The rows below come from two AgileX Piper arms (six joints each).
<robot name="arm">
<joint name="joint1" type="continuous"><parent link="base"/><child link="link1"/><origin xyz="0 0 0.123"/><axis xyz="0 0 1"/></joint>
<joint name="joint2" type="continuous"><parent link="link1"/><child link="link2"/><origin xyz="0 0 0"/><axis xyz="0 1 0"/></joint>
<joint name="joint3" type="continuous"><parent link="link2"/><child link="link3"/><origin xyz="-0.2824 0 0.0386"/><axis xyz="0 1 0"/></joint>
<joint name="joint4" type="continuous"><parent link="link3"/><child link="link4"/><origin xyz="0.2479 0 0.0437"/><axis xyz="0.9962 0 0.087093"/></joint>
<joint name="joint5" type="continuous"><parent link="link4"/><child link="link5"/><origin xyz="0 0 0"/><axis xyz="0 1 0"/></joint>
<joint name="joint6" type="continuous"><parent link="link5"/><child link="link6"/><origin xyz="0.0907 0 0.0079"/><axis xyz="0.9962 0 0.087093"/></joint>
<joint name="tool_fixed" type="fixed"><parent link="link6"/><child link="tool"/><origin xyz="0 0 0" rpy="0 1.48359 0"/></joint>
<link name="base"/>
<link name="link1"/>
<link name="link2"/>
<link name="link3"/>
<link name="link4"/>
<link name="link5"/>
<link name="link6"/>
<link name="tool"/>
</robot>
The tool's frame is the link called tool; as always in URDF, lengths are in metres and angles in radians. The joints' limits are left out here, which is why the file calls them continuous.
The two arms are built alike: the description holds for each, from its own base.
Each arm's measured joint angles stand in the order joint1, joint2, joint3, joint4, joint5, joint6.
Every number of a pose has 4 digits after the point. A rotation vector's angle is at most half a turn.
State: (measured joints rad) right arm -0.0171 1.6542 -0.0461 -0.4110 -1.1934 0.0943; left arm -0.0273 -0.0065 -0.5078 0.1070 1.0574 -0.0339
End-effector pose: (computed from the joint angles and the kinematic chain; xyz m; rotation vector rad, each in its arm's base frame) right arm 0.1761 0.0308 0.1222 -0.2987 1.8911 0.3112; left arm -0.0066 0.0087 0.2800 -0.0123 2.0232 0.0889
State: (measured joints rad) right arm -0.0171 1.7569 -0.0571 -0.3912 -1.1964 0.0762; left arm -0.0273 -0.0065 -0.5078 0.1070 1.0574 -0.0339
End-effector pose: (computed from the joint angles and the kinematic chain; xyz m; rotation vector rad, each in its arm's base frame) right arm 0.1790 0.0292 0.1054 -0.2857 1.9762 0.3067; left arm -0.0066 0.0087 0.2800 -0.0123 2.0232 0.0889
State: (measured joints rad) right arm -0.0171 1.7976 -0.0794 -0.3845 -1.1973 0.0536; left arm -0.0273 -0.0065 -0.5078 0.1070 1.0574 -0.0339
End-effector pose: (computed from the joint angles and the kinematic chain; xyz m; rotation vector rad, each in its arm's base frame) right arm 0.1849 0.0286 0.0999 -0.2993 1.9895 0.2917; left arm -0.0066 0.0087 0.2800 -0.0123 2.0232 0.0889
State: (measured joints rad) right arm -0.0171 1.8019 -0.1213 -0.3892 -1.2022 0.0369; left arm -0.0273 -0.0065 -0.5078 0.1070 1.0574 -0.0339
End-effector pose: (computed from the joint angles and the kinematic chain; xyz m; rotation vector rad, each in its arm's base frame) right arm 0.1969 0.0289 0.1033 -0.3230 1.9439 0.2765; left arm -0.0066 0.0087 0.2800 -0.0123 2.0232 0.0889
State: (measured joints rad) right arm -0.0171 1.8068 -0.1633 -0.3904 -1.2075 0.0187; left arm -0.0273 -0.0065 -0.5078 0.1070 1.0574 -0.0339
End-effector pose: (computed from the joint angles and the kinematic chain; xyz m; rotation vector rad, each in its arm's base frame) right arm 0.2088 0.0288 0.1069 -0.3439 1.8983 0.2576; left arm -0.0066 0.0087 0.2800 -0.0123 2.0232 0.0889
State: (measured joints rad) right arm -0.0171 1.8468 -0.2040 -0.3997 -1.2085 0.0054; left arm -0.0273 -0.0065 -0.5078 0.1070 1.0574 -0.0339
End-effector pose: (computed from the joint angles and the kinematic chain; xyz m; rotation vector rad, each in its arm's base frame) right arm 0.2193 0.0294 0.1027 -0.3652 1.8924 0.2548; left arm -0.0066 0.0087 0.2800 -0.0123 2.0232 0.0889
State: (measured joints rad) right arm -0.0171 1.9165 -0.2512 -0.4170 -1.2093 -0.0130; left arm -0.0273 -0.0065 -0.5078 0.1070 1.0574 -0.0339
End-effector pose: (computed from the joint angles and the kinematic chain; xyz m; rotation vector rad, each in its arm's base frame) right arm 0.2303 0.0306 0.0919 -0.3973 1.9068 0.2597; left arm -0.0066 0.0087 0.2800 -0.0123 2.0232 0.0889
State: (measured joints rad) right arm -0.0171 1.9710 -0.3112 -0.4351 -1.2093 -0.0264; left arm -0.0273 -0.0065 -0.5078 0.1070 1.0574 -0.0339
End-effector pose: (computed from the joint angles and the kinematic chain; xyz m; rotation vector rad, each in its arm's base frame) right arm 0.2448 0.0317 0.0849 -0.4276 1.8951 0.2614; left arm -0.0066 0.0087 0.2800 -0.0123 2.0232 0.0889
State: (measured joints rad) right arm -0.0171 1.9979 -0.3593 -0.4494 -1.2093 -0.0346; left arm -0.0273 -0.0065 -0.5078 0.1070 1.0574 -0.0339
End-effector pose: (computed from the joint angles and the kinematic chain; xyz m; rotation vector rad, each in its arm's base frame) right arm 0.2568 0.0326 0.0830 -0.4504 1.8699 0.2595; left arm -0.0066 0.0087 0.2800 -0.0123 2.0232 0.0889
